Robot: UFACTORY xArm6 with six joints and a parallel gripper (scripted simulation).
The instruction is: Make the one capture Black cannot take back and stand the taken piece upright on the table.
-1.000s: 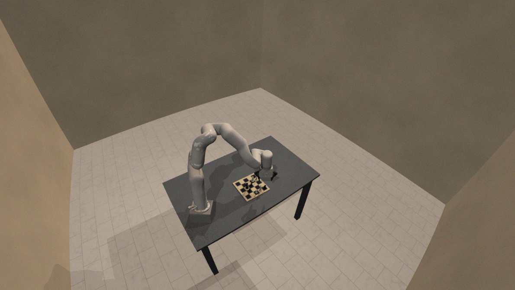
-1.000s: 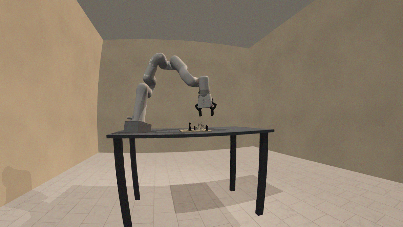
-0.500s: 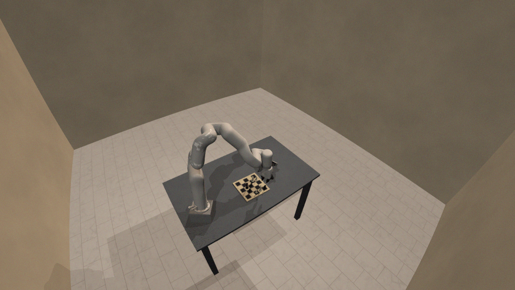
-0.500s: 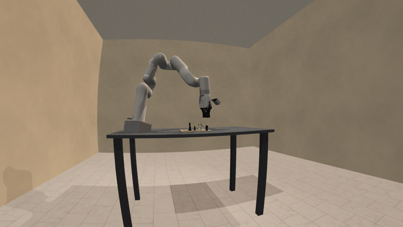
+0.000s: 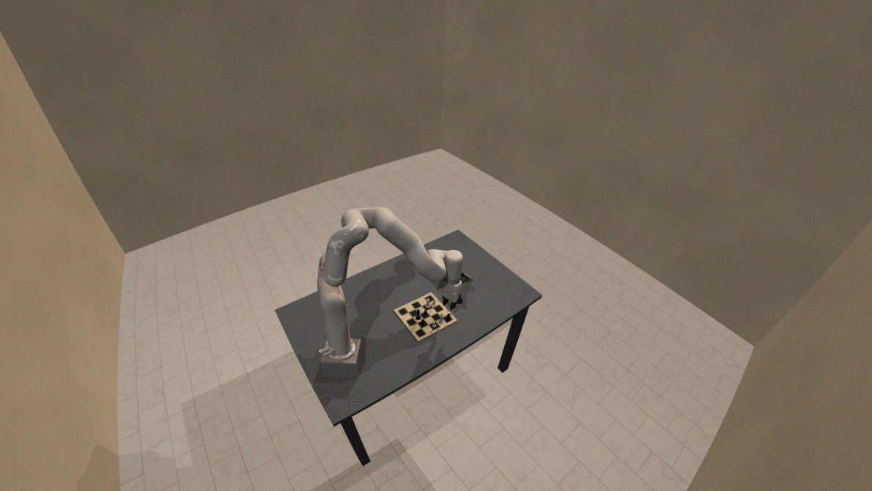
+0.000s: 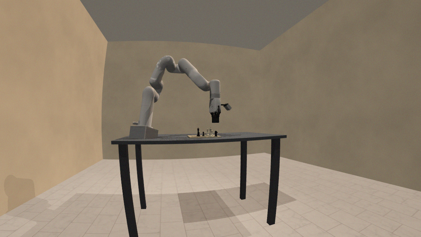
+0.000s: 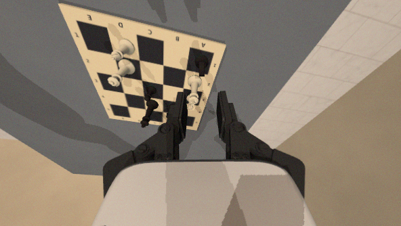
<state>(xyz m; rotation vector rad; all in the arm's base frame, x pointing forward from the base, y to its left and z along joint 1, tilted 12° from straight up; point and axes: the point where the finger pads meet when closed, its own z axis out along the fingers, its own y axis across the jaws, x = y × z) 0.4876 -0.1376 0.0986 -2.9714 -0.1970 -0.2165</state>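
Right now my hand is 90 mm above the white bishop, 40 mm past it and 10 mm to the right of it. Also, from my hand: chessboard 120 mm below, 90 mm to the left, 70 mm behind; then white pawn 100 mm below, 80 mm behind, 10 mm to the left.
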